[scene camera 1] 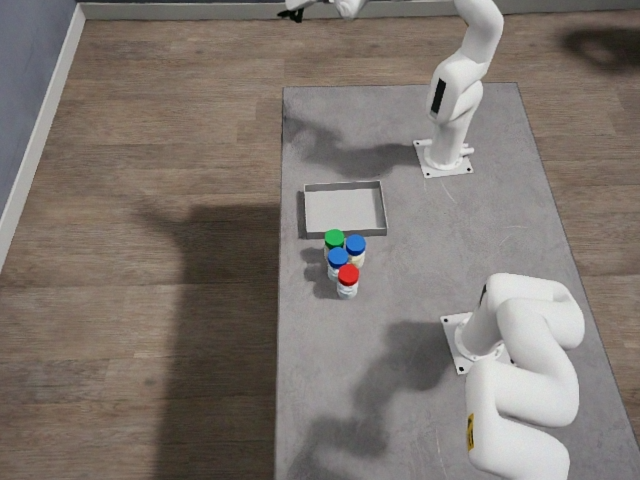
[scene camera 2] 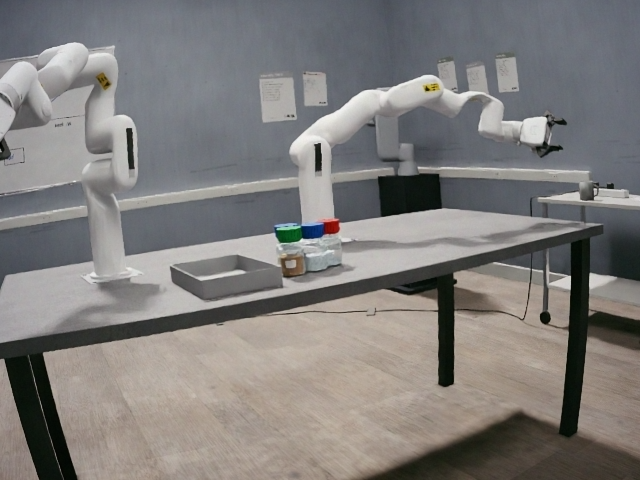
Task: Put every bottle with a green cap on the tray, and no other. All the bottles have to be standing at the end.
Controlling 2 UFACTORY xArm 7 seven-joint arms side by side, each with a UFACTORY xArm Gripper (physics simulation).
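Frame: origin at the left arm's base, x ahead, y left, z up, level; millimetres.
Where they show: left gripper, between the fingertips: point(scene camera 2: 563, 134); left arm's base, origin of its link: point(scene camera 1: 478, 340); right arm's base, origin of its link: point(scene camera 1: 442, 156) point(scene camera 2: 111, 275).
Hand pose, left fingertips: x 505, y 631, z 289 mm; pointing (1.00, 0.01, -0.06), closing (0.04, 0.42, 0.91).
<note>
Each offset is from my left fingertips to the centre of the thing. Level surfaces: height alone.
A green-capped bottle @[dx -172, dy -945, dz -237 mm] point(scene camera 1: 334, 238) point(scene camera 2: 288, 234) with brown contents stands just outside the grey tray @[dx -230, dy -1093, dz -269 mm] point(scene camera 1: 341, 209) point(scene camera 2: 240, 289), which holds no bottle. A blue-capped bottle @[dx -226, dy -918, dz -237 mm] point(scene camera 1: 355, 244) stands beside it, largely hidden behind it in scene camera 2. Another blue-capped bottle @[dx -171, dy -885, dz -237 mm] point(scene camera 1: 338, 257) point(scene camera 2: 312, 230) and a red-capped bottle @[dx -189, dy -828, dz -237 mm] point(scene camera 1: 348, 274) point(scene camera 2: 329, 225) complete the tight upright cluster. My left gripper point(scene camera 2: 557, 135) is open and empty, high at the right in scene camera 2. My right gripper point(scene camera 1: 290, 15) is at the top of scene camera 1, far from the bottles; its small fingers look apart and empty.
The right arm's base point(scene camera 1: 445, 159) point(scene camera 2: 110, 273) stands near the tray. The left arm's base point(scene camera 1: 480, 341) is farther down the table @[dz -289 mm] point(scene camera 1: 330, 387) in scene camera 1. The bottles and tray are near the table's long edge. A white side table point(scene camera 2: 594, 200) stands beyond the table's end.
</note>
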